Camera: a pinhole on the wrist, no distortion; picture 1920 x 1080 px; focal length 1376.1 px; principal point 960.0 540.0 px. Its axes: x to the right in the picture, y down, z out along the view. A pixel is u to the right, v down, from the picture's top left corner.
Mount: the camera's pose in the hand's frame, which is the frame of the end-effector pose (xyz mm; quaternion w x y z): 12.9 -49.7 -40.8 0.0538 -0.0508 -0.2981 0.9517
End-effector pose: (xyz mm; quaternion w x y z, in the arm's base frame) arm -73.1 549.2 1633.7 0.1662 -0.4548 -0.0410 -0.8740
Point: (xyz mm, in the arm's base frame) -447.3 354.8 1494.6
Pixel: behind the camera
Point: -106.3 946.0 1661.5
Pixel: outside the picture
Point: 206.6 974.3 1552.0
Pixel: 1839.4 712.7
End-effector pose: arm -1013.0 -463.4 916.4 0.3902 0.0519 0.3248 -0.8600
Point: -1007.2 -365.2 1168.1
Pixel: 1744.2 598.7
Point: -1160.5 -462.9 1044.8
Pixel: 369.7 789.8
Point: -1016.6 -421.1 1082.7
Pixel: 1597.4 307.2
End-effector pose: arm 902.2 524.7 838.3 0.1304 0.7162 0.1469 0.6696
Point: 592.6 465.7 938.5
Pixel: behind the camera
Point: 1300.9 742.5 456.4
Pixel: 1406.3 497.9
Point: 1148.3 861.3 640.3
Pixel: 919.8 846.6
